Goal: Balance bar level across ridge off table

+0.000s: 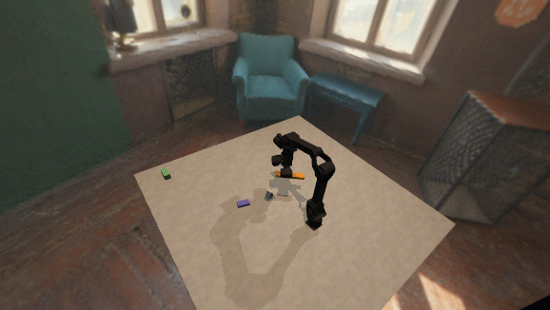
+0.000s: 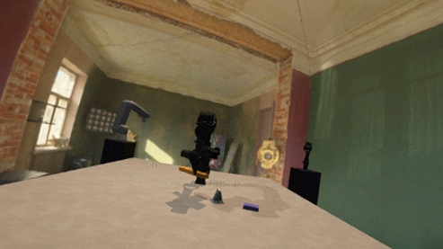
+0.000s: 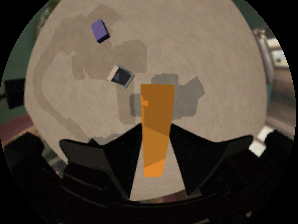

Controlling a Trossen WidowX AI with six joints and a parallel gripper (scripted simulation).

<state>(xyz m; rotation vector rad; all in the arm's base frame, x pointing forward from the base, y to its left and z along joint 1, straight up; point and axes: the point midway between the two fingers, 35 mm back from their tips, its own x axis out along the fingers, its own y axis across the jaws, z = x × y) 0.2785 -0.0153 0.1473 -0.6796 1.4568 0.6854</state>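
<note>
Now: gripper tip 20 mm past the orange bar and 20 mm to the left of it. Also, from my gripper tip: purple block 30 mm ahead, 250 mm to the left, 100 mm below; then green block 460 mm ahead, 520 mm to the left, 100 mm below.
</note>
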